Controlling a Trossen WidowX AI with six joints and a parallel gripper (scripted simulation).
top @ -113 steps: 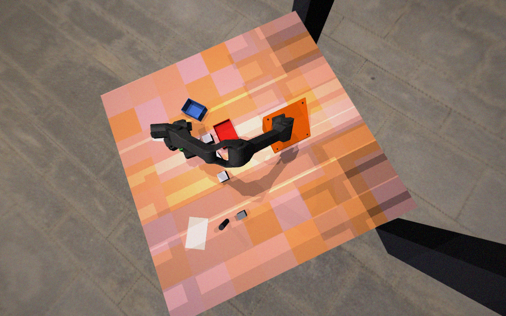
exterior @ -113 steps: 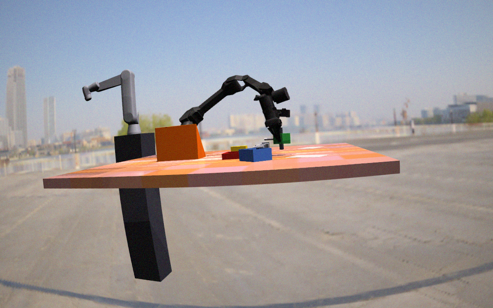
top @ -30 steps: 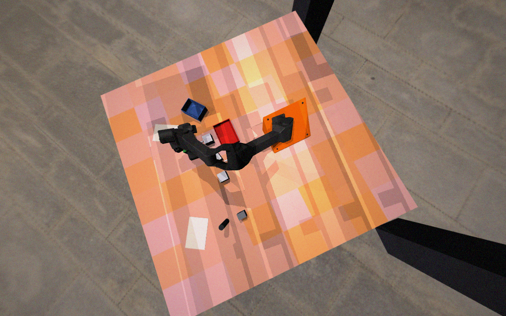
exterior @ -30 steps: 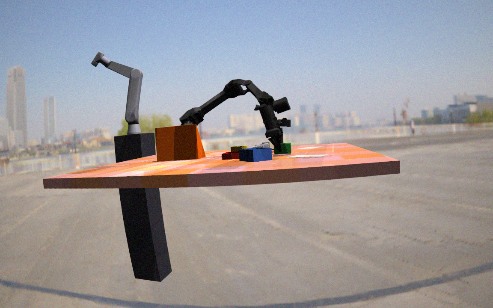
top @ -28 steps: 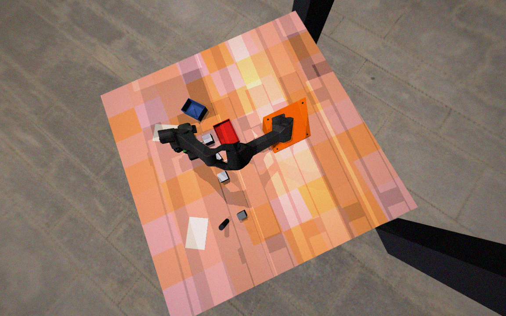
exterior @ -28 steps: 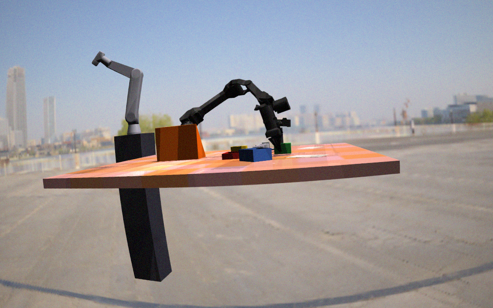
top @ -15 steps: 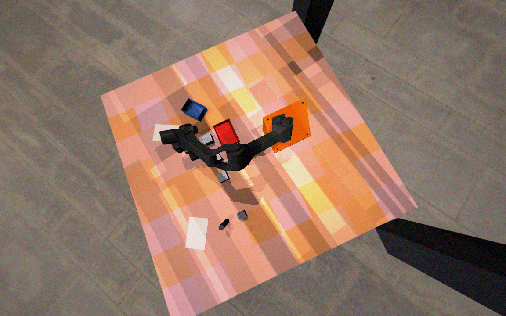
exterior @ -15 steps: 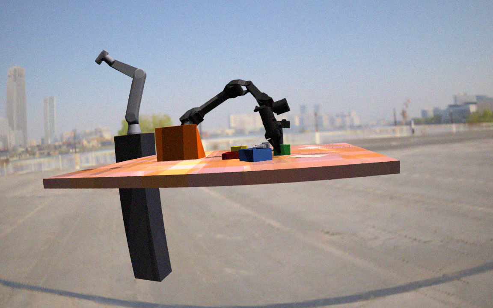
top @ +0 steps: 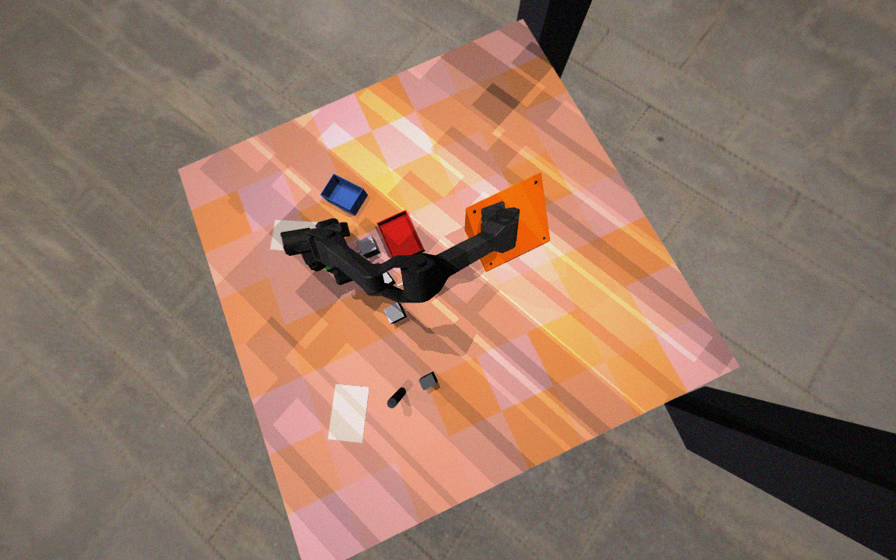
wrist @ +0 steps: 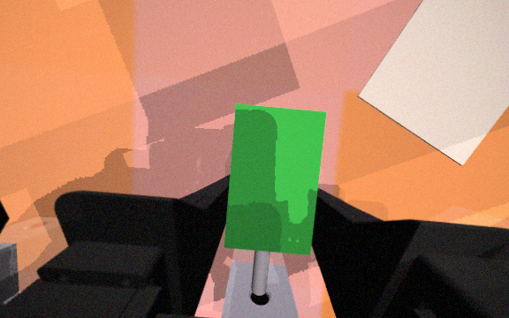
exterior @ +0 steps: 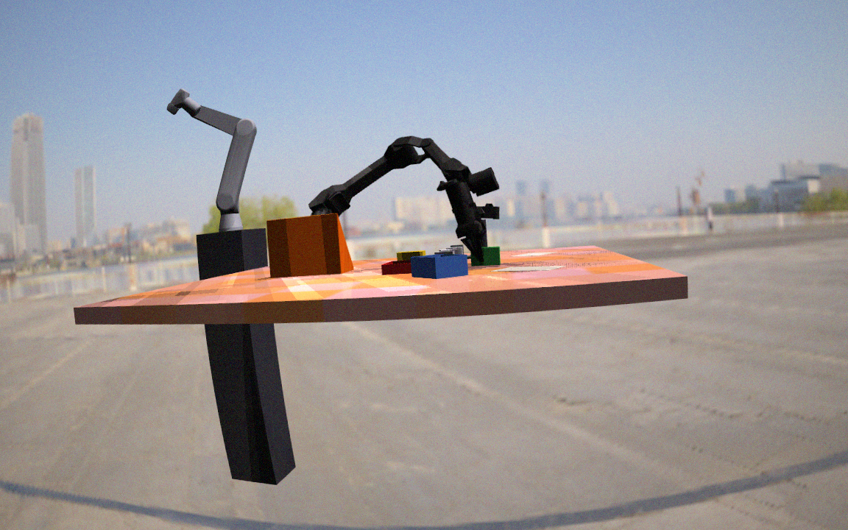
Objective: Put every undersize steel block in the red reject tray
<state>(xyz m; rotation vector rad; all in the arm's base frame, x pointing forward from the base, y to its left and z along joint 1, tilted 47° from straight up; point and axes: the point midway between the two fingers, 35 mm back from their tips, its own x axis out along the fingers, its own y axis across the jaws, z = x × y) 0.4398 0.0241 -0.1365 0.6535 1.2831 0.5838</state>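
Right now the green GO gauge is 2 cm behind my gripper tip and 1 cm above it. From my gripper tip the other things lie so: yellow gauge: 18 cm behind, 14 cm to the left, 1 cm above; red reject tray: 19 cm behind, 1 cm below; blue bin: 8 cm behind, 20 cm to the right.
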